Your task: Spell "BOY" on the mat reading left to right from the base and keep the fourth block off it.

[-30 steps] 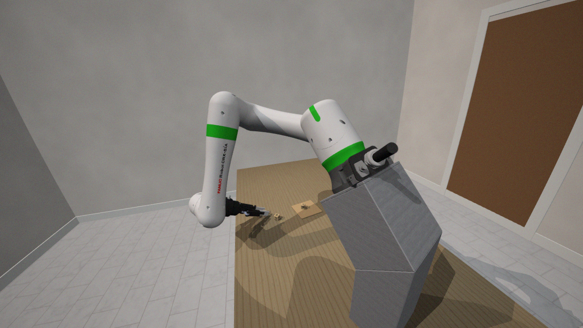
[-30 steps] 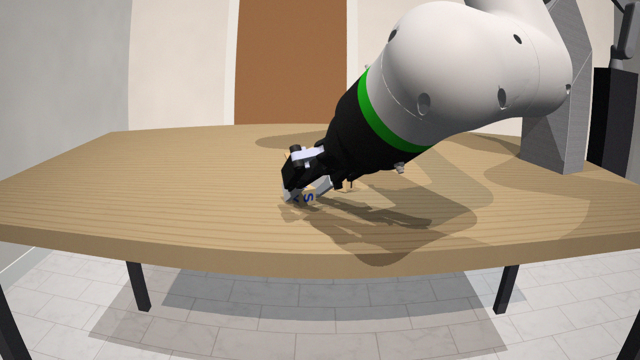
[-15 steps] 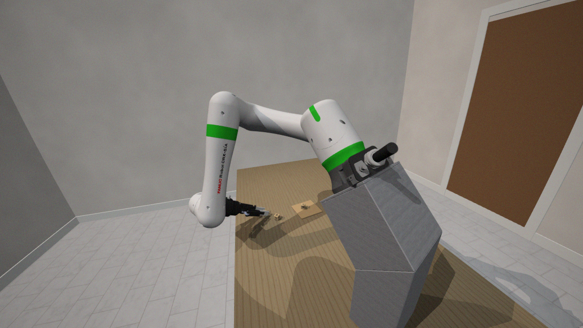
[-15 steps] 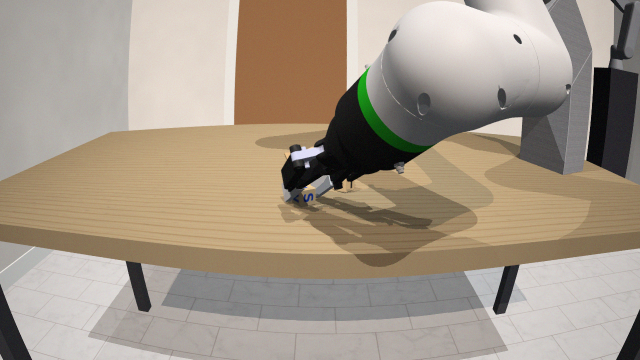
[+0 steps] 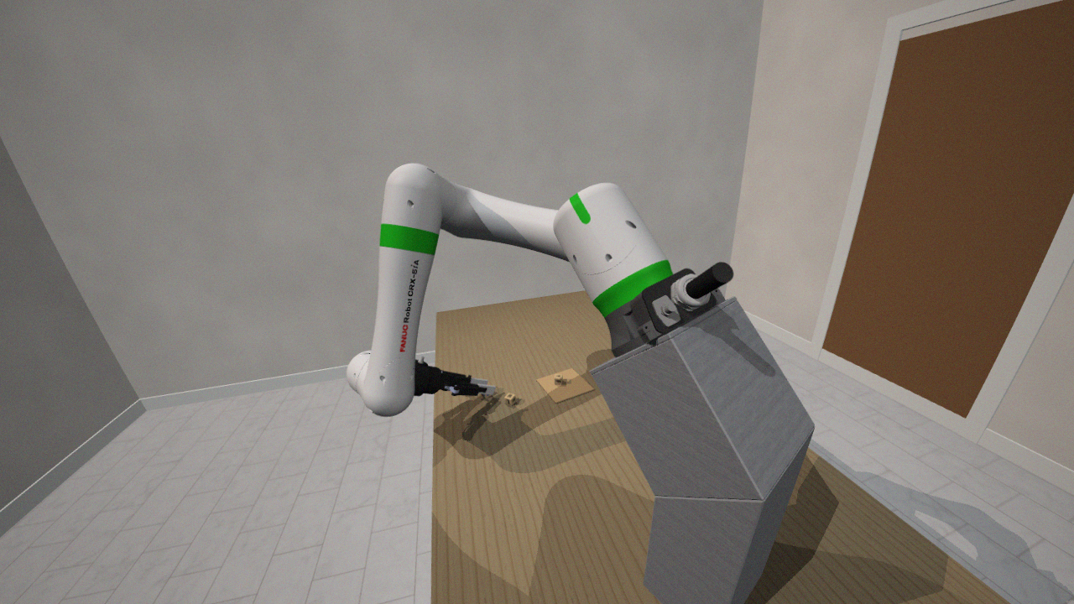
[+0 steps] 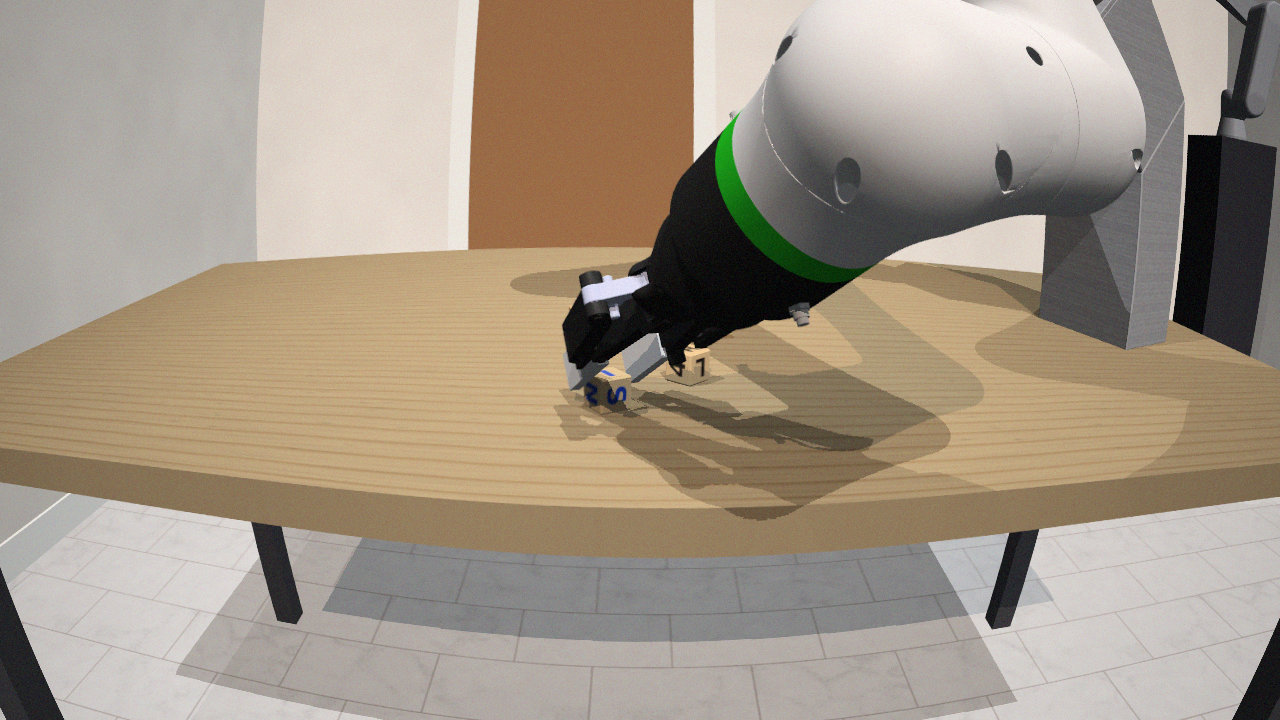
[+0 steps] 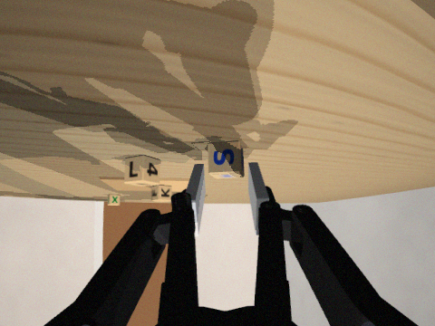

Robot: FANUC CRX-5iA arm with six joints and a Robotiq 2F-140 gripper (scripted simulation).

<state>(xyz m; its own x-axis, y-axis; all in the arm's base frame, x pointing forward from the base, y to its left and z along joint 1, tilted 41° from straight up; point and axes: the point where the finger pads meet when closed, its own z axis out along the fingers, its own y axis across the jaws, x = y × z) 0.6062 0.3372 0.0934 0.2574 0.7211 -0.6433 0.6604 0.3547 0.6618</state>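
My gripper is now 30 mm above the block, 10 mm to the left of it and 10 mm short of it. From my hand the other things lie so: tan mat: 260 mm to the right, 40 mm below, 30 mm ahead.
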